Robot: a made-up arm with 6 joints.
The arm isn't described. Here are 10 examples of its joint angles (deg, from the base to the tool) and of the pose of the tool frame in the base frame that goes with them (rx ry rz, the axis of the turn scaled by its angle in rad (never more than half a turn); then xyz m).
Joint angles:
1: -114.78 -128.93 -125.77 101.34 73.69 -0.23
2: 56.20 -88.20 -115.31 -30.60 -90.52 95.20
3: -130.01 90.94 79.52 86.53 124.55 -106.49
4: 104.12 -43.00 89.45 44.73 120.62 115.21
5: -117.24 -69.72 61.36 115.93 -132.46 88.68
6: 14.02 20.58 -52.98 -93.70 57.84 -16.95
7: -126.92 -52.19 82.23 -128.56 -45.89 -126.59
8: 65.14 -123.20 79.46 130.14 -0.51 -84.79
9: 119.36 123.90 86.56 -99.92 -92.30 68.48
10: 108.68 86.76 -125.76 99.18 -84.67 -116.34
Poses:
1: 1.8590 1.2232 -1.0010 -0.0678 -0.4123 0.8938
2: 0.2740 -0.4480 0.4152 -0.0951 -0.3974 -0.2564
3: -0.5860 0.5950 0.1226 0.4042 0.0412 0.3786
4: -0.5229 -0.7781 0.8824 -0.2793 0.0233 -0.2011
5: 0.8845 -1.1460 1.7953 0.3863 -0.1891 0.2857
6: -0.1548 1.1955 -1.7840 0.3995 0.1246 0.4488
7: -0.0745 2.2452 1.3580 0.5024 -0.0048 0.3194
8: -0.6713 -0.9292 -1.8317 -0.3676 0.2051 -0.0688
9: -0.1668 2.7765 -0.7983 0.0165 0.1189 -0.1644
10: 0.1410 -0.0888 -1.0569 0.2351 0.4208 0.1237
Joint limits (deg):
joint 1: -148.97..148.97
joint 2: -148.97..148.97
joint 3: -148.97..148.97
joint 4: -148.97..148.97
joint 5: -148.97..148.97
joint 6: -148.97..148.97
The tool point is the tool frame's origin. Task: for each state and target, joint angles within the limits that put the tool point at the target. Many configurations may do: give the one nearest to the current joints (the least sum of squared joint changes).
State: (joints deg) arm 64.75 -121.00 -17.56 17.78 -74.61 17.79
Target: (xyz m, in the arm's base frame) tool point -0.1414 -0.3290 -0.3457
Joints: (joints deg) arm 93.45 -103.93 -11.30 9.70 -79.18 8.41
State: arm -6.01 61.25 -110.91 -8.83 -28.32 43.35
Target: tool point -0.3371 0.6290 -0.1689
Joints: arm 20.18 115.18 -109.39 -9.48 -0.30 43.37
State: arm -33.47 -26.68 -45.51 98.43 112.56 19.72
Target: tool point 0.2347 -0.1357 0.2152
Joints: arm -25.52 -32.42 -50.08 118.28 148.97 19.55
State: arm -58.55 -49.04 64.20 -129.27 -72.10 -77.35
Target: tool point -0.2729 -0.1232 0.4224
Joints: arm -1.00 -26.59 95.50 -135.37 -102.94 -57.42
